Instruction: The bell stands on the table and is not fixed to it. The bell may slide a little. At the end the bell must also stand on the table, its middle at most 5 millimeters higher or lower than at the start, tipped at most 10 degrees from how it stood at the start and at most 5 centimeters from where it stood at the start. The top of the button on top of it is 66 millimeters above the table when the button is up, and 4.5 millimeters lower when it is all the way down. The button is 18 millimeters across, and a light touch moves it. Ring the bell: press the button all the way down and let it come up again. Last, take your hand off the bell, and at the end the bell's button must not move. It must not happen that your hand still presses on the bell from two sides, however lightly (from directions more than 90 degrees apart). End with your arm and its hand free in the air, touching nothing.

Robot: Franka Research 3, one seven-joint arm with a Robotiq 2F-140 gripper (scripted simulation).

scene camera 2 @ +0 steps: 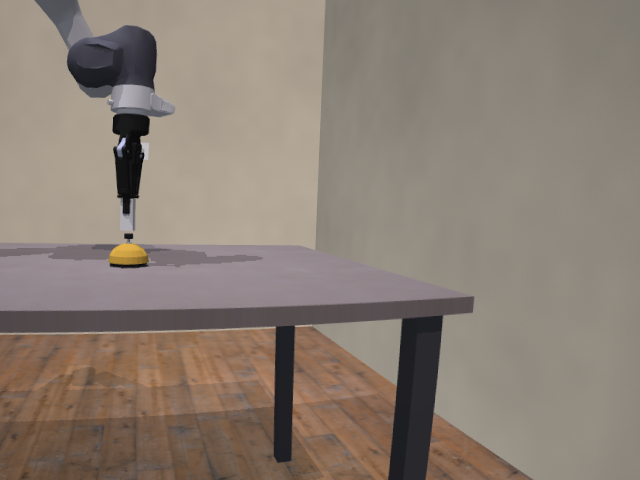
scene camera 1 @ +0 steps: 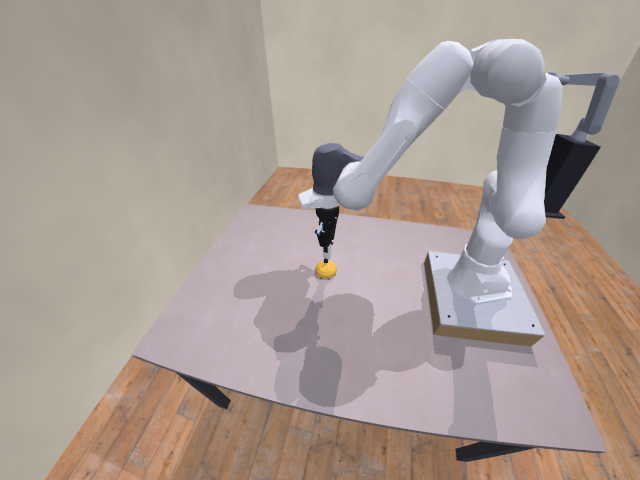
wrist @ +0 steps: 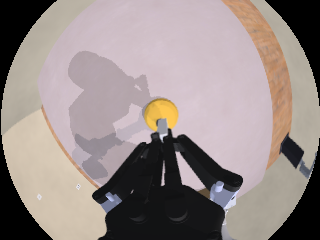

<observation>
I see my gripper [scene camera 2: 127, 230] and a yellow dome bell [scene camera 2: 128, 253].
The yellow dome bell also shows in the wrist view [wrist: 159, 108]. My gripper also shows in scene camera 1 [scene camera 1: 326, 257] and in the wrist view [wrist: 163, 124].
</observation>
